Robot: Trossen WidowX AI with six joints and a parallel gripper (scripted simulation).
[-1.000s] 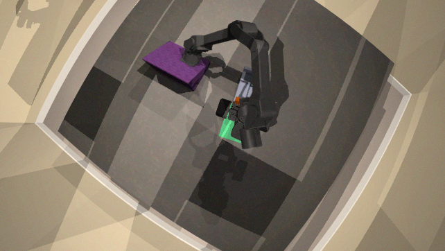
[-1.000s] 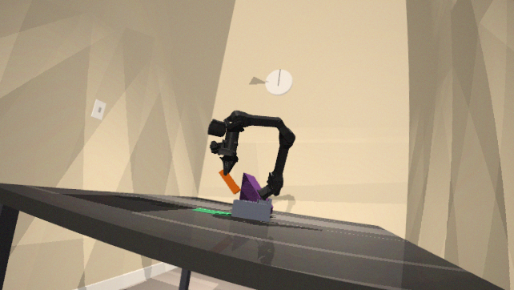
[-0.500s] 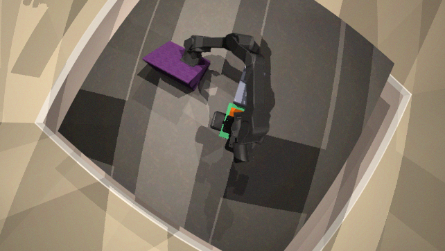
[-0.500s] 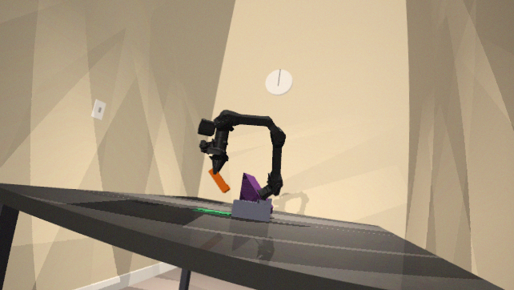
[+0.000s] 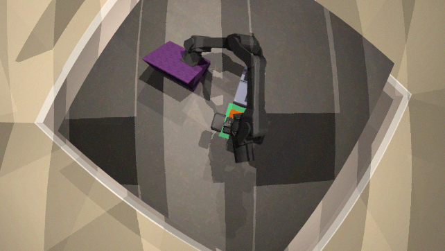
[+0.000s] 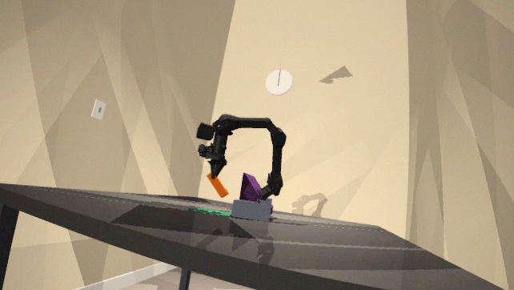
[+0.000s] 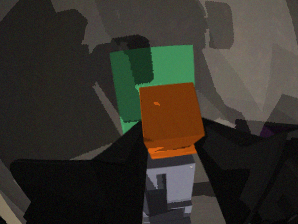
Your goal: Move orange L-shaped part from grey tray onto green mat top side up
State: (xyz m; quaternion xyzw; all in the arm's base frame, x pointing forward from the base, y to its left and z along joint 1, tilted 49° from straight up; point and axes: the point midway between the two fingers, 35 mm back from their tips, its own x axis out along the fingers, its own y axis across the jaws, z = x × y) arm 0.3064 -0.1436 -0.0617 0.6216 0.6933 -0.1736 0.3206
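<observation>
The green mat lies 1 cm behind my gripper tip, 2 cm to the left of it and 15 cm below it. The rest, counted from my gripper tip: orange L-shaped part 2 cm behind, 3 cm to the left, 3 cm below.
</observation>
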